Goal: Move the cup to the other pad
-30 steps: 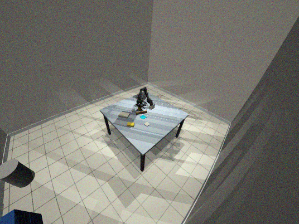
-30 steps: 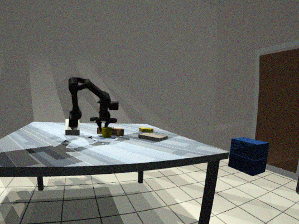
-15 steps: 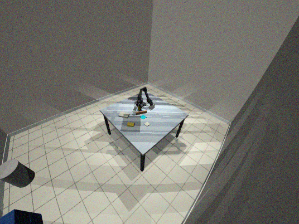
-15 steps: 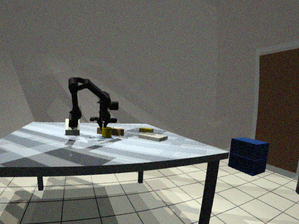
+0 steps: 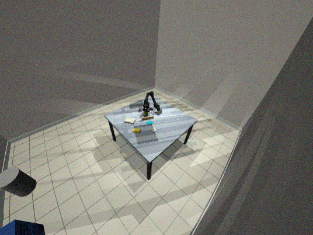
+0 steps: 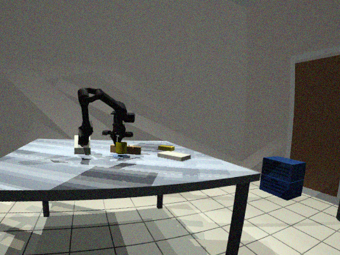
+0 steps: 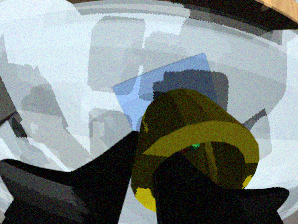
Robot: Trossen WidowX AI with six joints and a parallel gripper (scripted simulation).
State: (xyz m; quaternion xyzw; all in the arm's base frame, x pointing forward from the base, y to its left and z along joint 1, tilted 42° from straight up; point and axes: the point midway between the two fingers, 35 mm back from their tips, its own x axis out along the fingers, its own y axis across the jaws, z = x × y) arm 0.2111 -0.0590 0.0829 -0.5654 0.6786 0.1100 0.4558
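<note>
The cyan pad lies 120 mm ahead of my gripper tip, 190 mm to the left of it and 60 mm below it. The rest, counted from my gripper tip: wooden bar: 70 mm ahead, 90 mm to the left, 40 mm below; then yellow cup: 20 mm ahead, 20 mm to the right; then blue pad: 20 mm ahead, 10 mm to the right, 60 mm below.
</note>
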